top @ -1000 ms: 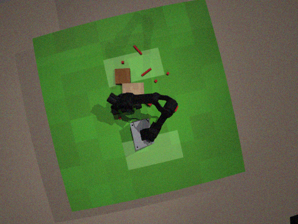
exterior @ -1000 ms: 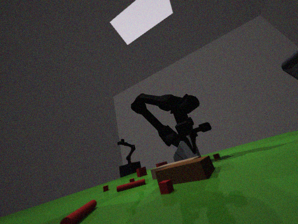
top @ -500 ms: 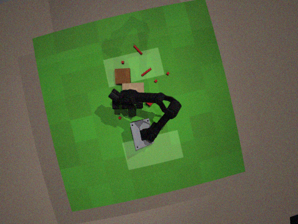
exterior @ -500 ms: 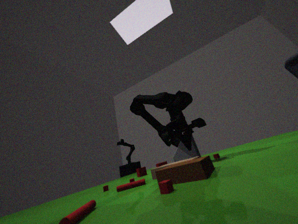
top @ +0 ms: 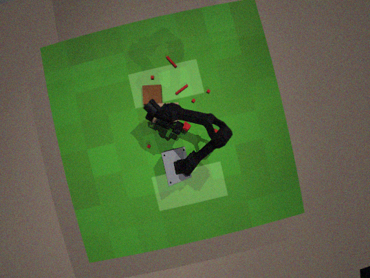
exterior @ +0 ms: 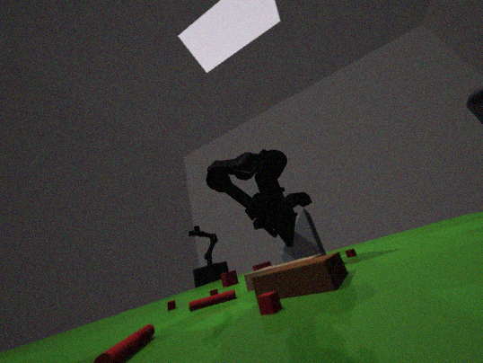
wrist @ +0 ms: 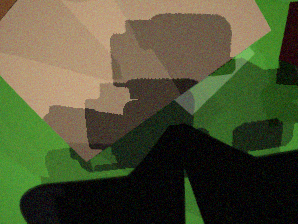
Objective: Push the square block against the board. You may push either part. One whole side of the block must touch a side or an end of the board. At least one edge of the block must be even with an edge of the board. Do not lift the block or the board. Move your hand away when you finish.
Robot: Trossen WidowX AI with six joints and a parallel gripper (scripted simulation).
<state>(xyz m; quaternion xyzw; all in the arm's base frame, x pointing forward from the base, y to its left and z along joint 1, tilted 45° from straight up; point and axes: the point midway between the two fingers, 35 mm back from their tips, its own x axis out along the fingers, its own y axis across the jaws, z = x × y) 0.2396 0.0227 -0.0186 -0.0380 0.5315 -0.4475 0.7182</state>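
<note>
Right now my gripper tip is 6 cm short of the tan board, 1 cm to the left of it and 4 cm above it. Also, from my gripper tip: brown square block: 17 cm ahead, 4 cm to the left, 4 cm below.
</note>
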